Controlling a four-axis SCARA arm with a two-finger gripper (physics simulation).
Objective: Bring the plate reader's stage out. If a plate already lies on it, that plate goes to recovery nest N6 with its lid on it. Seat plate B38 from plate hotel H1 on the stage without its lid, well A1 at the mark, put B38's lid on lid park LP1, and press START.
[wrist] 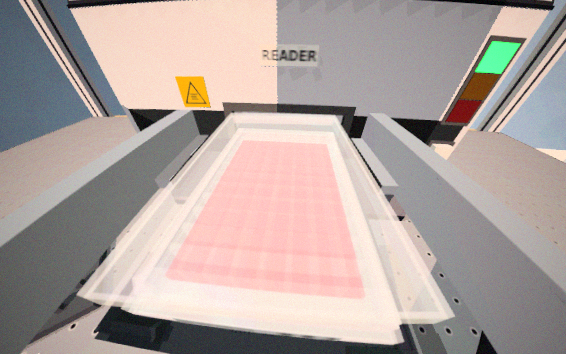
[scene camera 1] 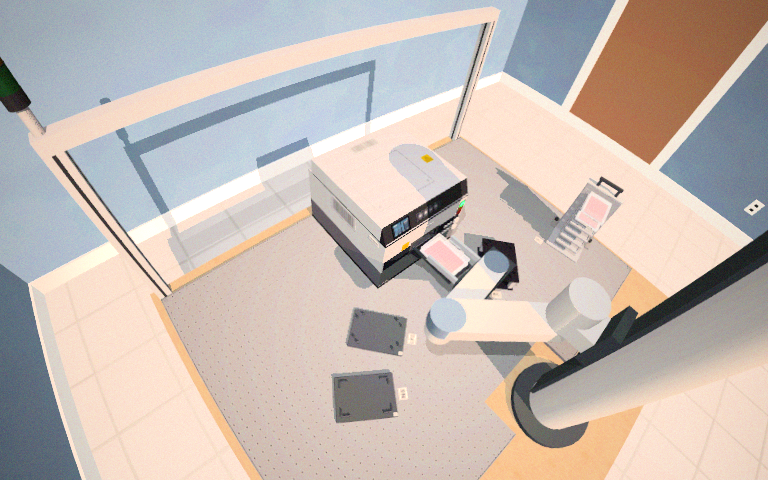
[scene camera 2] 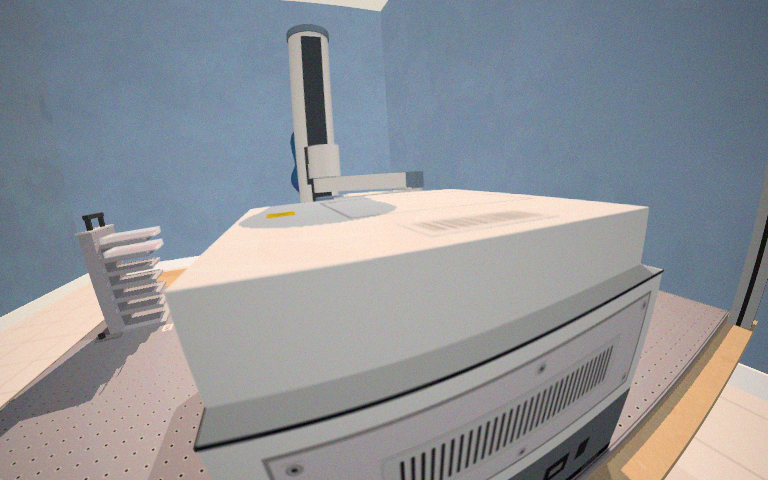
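Pixels of known places: gripper, between the fingertips: point(wrist: 279, 127) point(scene camera 1: 440, 246); arm's base, origin of its link: point(scene camera 1: 549, 404).
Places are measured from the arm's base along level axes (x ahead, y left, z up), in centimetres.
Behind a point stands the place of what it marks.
The reader point(scene camera 1: 362, 192) @[x 77.3, y 10.5, z 29.7 cm] point(scene camera 2: 396, 294) @[x 97.1, y -11.4, z 27.9 cm] point(wrist: 200, 30) @[x 61.6, y 4.2, z 22.3 cm] has its stage point(wrist: 125, 327) @[x 46.0, y 1.4, z 14.7 cm] out at the front. A plate with pink wells point(scene camera 1: 444, 253) @[x 52.9, y -2.1, z 16.9 cm] point(wrist: 275, 215) @[x 49.0, y -2.9, z 16.9 cm] lies on the stage; its name is not readable. My gripper point(scene camera 1: 448, 254) @[x 55.3, y -2.5, z 17.3 cm] point(wrist: 279, 127) @[x 55.3, y -2.5, z 17.3 cm] is shut on a clear lid point(wrist: 427, 295), which it holds level a little above this plate, overlapping it. In the wrist view the lid's near edge stands wider than the plate's. Hotel H1 point(scene camera 1: 573, 212) @[x 35.0, y -61.3, z 13.0 cm] point(scene camera 2: 101, 283) @[x 37.4, y -62.0, z 15.1 cm] stands at the right in scene camera 1, with a pink plate point(scene camera 1: 594, 209) @[x 29.5, y -53.1, z 25.4 cm] near its top.
Two dark nests point(scene camera 1: 376, 332) @[x 50.5, y 25.1, z 2.2 cm] point(scene camera 1: 364, 397) @[x 38.2, y 40.0, z 2.5 cm] lie in front of the reader; their labels are too small to read. A black holder point(scene camera 1: 511, 251) @[x 41.3, y -29.3, z 7.3 cm] lies beside the stage, partly under the arm. The reader's status light point(wrist: 498, 57) @[x 61.1, y -18.4, z 21.2 cm] is green. A glass-panelled frame point(scene camera 1: 271, 50) @[x 103.9, y 19.8, z 62.0 cm] stands behind.
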